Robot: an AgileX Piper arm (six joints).
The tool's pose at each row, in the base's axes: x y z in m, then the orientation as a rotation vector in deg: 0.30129, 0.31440, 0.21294, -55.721, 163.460, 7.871; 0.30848, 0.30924, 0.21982, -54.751, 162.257, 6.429; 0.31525, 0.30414, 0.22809, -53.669, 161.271, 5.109; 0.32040, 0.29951, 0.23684, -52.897, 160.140, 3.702; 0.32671, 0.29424, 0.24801, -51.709, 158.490, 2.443; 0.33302, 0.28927, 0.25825, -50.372, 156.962, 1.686; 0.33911, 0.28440, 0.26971, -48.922, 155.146, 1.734; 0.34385, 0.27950, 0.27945, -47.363, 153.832, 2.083
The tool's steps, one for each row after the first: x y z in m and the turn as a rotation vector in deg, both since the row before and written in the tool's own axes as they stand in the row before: -0.00355, -0.00816, -0.00681, 1.378, -1.138, 0.227; -0.00365, -0.00797, -0.00796, 1.268, -0.984, 0.361; -0.00293, -0.00678, -0.00837, 1.323, -0.991, 0.132; -0.00411, -0.00821, -0.01040, 1.441, -1.597, 0.290; -0.00440, -0.00816, -0.00913, 1.119, -1.615, 0.460; -0.00491, -0.00817, -0.01006, 0.691, -2.063, 0.554; -0.00378, -0.00738, -0.00852, 0.385, -1.685, 0.778
